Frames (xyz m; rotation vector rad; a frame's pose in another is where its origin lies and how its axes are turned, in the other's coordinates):
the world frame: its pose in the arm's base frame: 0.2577 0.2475 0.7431 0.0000 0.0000 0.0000
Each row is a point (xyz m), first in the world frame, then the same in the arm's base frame.
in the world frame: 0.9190 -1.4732 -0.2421
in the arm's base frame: 1.1767 -1.2257 0.5010
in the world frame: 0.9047 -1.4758 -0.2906
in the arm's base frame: 1.1624 -1.2283 0.4525
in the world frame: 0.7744 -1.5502 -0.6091
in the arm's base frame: 1.0321 -1.3027 0.1340
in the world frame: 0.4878 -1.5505 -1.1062
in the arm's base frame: 0.7455 -1.3030 -0.3631
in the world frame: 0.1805 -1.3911 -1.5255
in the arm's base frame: 0.4382 -1.1436 -0.7824
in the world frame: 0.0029 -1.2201 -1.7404
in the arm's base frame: 0.2606 -0.9726 -0.9973
